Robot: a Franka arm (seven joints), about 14 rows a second.
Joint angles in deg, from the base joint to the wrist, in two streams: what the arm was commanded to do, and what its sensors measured. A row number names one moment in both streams.
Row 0, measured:
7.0, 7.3, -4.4, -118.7, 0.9, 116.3, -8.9
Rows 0 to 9, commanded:
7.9, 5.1, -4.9, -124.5, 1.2, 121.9, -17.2
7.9, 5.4, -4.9, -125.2, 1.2, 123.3, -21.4
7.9, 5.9, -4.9, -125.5, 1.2, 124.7, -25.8
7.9, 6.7, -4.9, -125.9, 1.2, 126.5, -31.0
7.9, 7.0, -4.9, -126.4, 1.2, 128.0, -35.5
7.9, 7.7, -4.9, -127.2, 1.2, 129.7, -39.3
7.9, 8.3, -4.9, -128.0, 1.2, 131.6, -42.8
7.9, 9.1, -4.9, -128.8, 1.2, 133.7, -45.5
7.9, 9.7, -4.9, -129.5, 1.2, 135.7, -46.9
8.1, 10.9, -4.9, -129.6, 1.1, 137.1, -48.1
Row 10, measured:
7.4, 9.4, -4.5, -128.5, 0.9, 133.7, -44.1
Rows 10 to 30, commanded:
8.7, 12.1, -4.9, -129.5, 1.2, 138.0, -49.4
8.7, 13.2, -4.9, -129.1, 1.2, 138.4, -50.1
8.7, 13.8, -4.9, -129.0, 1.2, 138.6, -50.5
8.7, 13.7, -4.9, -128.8, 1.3, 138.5, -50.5
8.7, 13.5, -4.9, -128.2, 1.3, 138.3, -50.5
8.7, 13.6, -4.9, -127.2, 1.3, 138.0, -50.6
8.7, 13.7, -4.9, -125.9, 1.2, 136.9, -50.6
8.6, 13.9, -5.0, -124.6, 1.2, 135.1, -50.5
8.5, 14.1, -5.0, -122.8, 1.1, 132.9, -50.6
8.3, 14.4, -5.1, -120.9, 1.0, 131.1, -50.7
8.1, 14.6, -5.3, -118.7, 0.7, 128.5, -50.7
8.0, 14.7, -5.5, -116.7, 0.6, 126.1, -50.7
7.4, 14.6, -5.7, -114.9, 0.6, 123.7, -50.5
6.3, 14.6, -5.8, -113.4, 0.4, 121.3, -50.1
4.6, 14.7, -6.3, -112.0, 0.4, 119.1, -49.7
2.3, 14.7, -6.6, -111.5, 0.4, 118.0, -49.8
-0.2, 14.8, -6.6, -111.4, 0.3, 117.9, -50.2
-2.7, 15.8, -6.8, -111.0, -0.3, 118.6, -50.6
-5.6, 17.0, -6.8, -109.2, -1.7, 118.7, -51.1
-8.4, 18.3, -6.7, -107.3, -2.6, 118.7, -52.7
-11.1, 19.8, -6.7, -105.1, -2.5, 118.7, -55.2
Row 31, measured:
-6.5, 15.8, -7.3, -110.7, -1.9, 119.5, -51.9
